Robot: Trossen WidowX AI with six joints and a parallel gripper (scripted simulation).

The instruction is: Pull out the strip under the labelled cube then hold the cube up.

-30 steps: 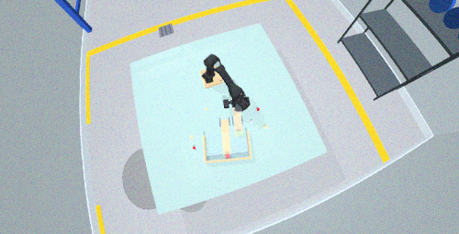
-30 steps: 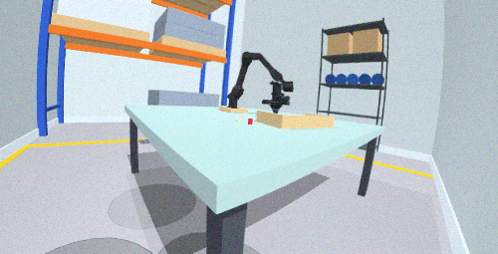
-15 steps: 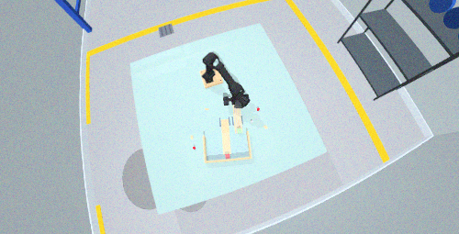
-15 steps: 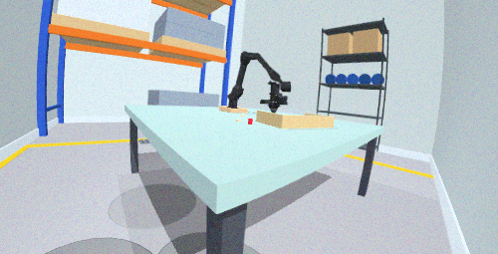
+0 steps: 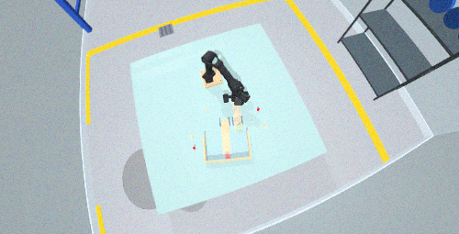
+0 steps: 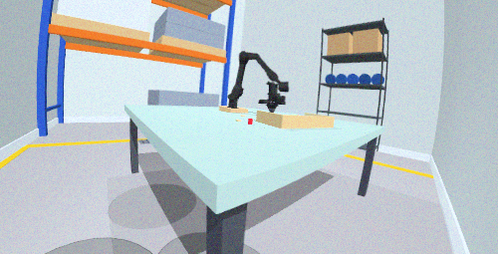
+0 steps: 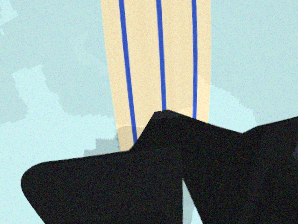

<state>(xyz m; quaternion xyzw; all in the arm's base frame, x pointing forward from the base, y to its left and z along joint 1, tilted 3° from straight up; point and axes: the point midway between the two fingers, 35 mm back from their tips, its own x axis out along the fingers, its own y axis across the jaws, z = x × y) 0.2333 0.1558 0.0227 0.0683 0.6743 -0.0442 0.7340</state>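
My gripper tip is now 210 mm short of the labelled cube, 40 mm to the left of it and 10 mm below it. Also, from my gripper tip: grey block (190 mm ahead, 70 mm to the left).
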